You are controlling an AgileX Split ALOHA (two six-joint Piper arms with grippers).
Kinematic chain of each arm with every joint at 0, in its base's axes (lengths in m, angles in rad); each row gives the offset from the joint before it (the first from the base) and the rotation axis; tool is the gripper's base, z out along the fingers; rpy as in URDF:
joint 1: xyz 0 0 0.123 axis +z
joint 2: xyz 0 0 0 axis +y
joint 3: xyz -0.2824 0 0.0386 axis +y
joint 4: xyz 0.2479 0 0.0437 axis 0.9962 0 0.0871
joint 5: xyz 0 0 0 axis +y
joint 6: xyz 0.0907 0 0.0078 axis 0.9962 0 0.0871
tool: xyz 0 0 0 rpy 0 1.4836 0
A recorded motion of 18 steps. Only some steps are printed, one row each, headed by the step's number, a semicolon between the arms.
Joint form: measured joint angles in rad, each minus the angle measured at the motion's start. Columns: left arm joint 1, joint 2, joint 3, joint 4, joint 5, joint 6; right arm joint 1, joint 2, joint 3, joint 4, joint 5, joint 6.
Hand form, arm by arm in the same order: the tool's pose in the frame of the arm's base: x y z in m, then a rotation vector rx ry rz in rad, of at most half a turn. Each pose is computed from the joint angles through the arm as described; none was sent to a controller.
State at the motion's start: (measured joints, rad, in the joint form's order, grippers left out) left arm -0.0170 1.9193 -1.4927 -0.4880 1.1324 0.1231; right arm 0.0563 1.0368 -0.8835 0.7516 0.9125 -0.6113
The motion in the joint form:
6: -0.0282 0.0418 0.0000 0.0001 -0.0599 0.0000; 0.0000 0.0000 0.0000 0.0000 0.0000 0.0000
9: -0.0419 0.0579 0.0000 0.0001 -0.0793 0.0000; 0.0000 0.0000 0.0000 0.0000 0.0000 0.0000
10: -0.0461 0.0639 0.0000 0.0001 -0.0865 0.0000; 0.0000 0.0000 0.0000 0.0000 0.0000 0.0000
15: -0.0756 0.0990 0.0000 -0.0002 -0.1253 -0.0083; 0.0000 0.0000 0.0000 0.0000 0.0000 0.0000
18: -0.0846 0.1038 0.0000 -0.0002 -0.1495 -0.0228; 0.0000 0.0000 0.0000 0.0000 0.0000 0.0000
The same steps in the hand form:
6: 0.3959 -0.0555 0.2148 -0.0635 2.9388 -0.6523; 0.1901 0.0600 0.3348 -0.4358 2.2823 0.6608
9: 0.3983 -0.0607 0.2085 -0.0550 2.9399 -0.6479; 0.1901 0.0600 0.3348 -0.4358 2.2823 0.6608
10: 0.3992 -0.0623 0.2061 -0.0531 2.9401 -0.6460; 0.1901 0.0600 0.3348 -0.4358 2.2823 0.6608
15: 0.4033 -0.0737 0.1921 -0.0460 2.9466 -0.6384; 0.1901 0.0600 0.3348 -0.4358 2.2823 0.6608
18: 0.4052 -0.0771 0.1903 -0.0632 2.9333 -0.6328; 0.1901 0.0600 0.3348 -0.4358 2.2823 0.6608

